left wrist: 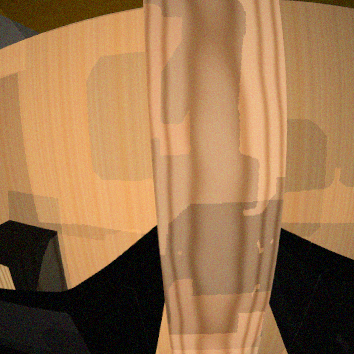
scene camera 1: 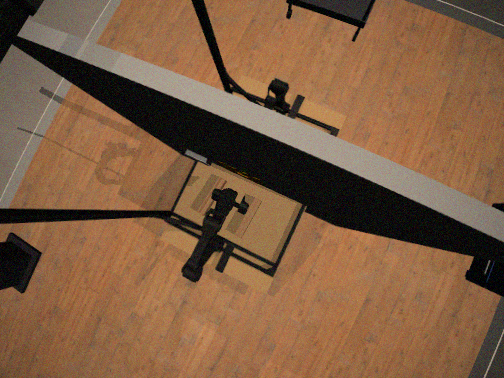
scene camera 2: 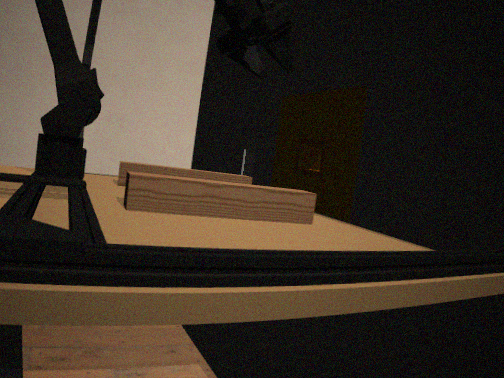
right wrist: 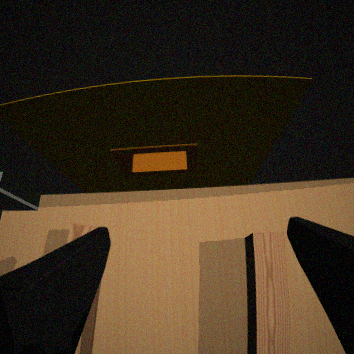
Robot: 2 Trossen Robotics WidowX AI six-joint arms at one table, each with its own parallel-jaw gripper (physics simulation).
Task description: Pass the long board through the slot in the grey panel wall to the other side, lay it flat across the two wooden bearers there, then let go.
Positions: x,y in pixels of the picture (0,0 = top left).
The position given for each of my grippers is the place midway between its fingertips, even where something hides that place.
My left gripper shows in the left wrist view (208,227); in scene camera 1 it is hidden by a grey panel wall, in scene camera 2 it is hidden by a grey panel wall, in the right wrist view it is hidden by a grey panel wall.
